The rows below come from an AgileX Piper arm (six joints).
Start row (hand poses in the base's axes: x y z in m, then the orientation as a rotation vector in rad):
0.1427, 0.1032, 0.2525, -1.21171, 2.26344, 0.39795
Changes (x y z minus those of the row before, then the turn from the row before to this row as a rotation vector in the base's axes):
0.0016, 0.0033, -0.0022, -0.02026, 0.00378, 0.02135
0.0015, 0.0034, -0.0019, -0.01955, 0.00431, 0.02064
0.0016, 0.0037, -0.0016, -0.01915, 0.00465, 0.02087
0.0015, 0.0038, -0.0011, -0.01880, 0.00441, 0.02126
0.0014, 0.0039, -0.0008, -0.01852, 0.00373, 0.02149
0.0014, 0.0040, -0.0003, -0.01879, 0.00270, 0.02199
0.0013, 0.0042, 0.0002, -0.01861, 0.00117, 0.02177
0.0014, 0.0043, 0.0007, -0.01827, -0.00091, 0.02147
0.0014, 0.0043, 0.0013, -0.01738, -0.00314, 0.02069
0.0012, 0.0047, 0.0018, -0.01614, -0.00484, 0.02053
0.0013, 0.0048, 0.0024, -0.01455, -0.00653, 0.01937
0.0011, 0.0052, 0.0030, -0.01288, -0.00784, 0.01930
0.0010, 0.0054, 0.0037, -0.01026, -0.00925, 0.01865
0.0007, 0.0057, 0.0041, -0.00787, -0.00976, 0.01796
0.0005, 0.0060, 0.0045, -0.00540, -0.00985, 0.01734
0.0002, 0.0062, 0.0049, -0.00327, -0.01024, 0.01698
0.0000, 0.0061, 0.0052, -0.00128, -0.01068, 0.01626
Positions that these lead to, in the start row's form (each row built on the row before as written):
0.1443, 0.1065, 0.2503, -1.24725, 2.26460, 0.38652
0.1458, 0.1099, 0.2484, -1.28169, 2.26587, 0.37582
0.1474, 0.1136, 0.2468, -1.31629, 2.26673, 0.36574
0.1489, 0.1174, 0.2457, -1.35121, 2.26661, 0.35585
0.1503, 0.1213, 0.2449, -1.38623, 2.26527, 0.34569
0.1517, 0.1253, 0.2446, -1.42187, 2.26251, 0.33446
0.1530, 0.1295, 0.2448, -1.45696, 2.25816, 0.32202
0.1544, 0.1338, 0.2455, -1.49118, 2.25178, 0.30805
0.1558, 0.1381, 0.2468, -1.52359, 2.24335, 0.29287
0.1570, 0.1428, 0.2486, -1.55478, 2.23274, 0.27746
0.1583, 0.1476, 0.2510, -1.58334, 2.22056, 0.26192
0.1594, 0.1528, 0.2540, -1.61053, 2.20634, 0.24697
0.1604, 0.1582, 0.2577, -1.63511, 2.19004, 0.23337
0.1611, 0.1639, 0.2618, -1.65732, 2.17255, 0.22164
0.1616, 0.1699, 0.2663, -1.67728, 2.15416, 0.21225
0.1618, 0.1761, 0.2712, -1.69538, 2.13465, 0.20463
0.1618, 0.1822, 0.2764, -1.71128, 2.11438, 0.19847

